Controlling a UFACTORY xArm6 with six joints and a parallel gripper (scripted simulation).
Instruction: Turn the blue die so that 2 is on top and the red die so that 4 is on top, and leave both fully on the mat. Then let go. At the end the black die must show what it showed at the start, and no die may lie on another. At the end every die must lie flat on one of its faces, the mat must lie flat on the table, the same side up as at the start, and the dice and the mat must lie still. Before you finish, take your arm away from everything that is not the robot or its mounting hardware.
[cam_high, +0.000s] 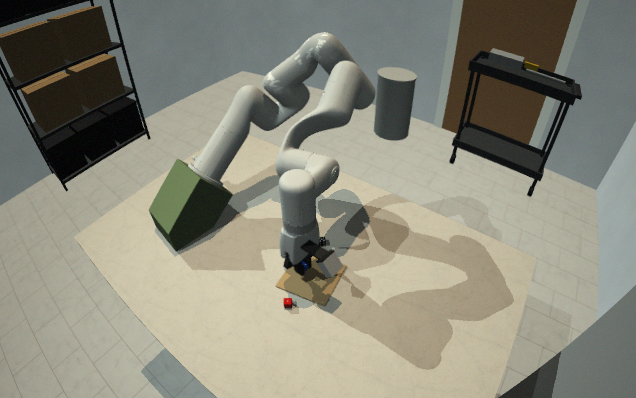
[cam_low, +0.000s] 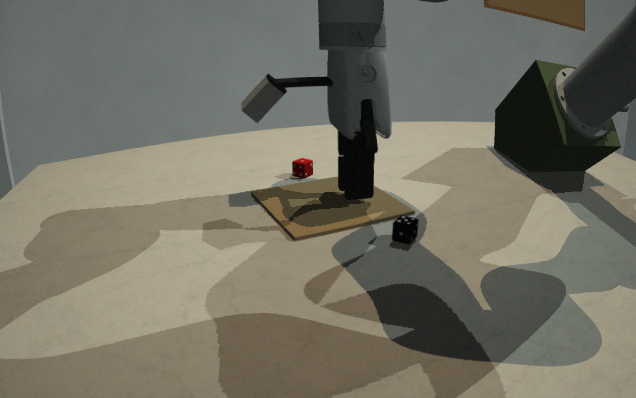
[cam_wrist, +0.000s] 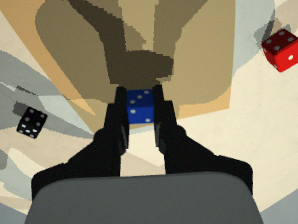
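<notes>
My gripper is now 10 mm above the blue die. From my hand the other things lie so: tan mat: 30 mm ahead, 30 mm below; red die: 50 mm ahead, 100 mm to the right, 20 mm below; black die: 30 mm behind, 100 mm to the left, 20 mm below.
</notes>
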